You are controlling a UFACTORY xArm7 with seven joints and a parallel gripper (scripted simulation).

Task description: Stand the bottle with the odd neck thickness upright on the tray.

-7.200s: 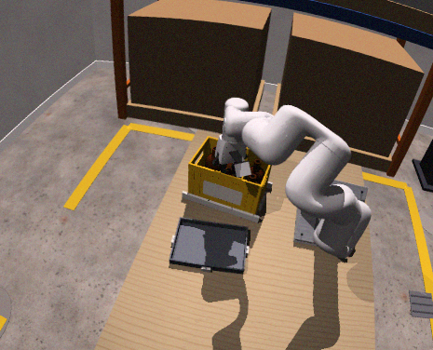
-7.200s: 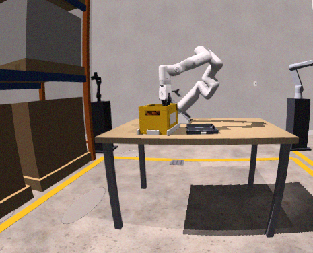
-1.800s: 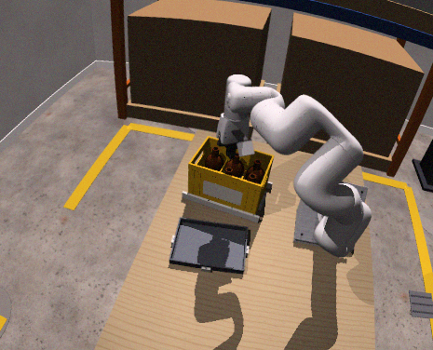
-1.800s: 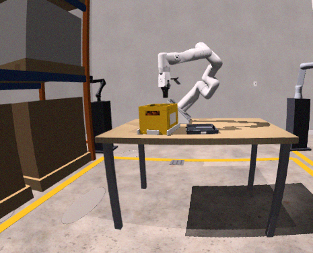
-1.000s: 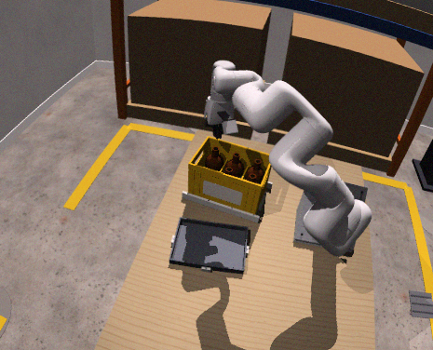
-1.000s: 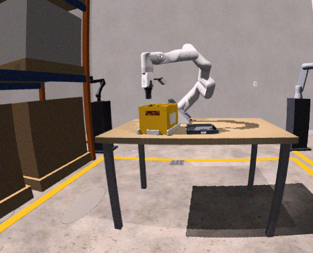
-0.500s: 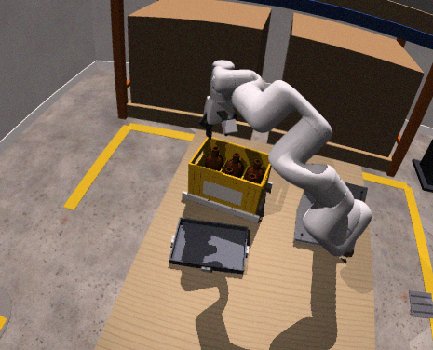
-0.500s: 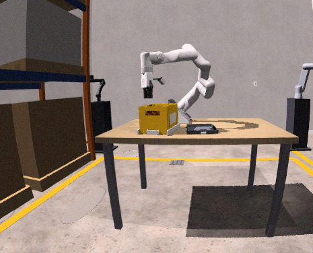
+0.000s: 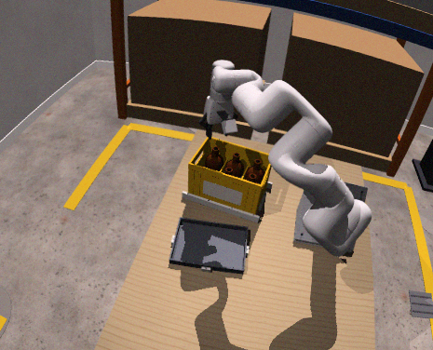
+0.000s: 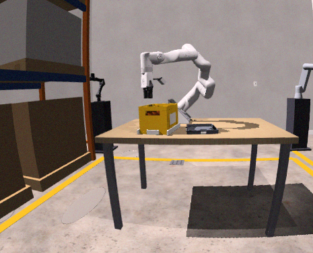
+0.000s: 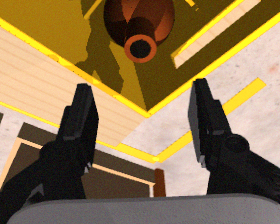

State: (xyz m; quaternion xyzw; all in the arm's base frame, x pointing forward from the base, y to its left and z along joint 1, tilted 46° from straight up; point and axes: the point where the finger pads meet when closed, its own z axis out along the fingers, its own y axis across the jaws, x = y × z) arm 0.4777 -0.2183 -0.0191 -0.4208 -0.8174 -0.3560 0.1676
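The yellow crate is 80 mm behind my hand, 60 mm to the left of it and 160 mm below it. The rest, counted from my hand: dark grey tray (60 mm behind, 340 mm to the left, 230 mm below).
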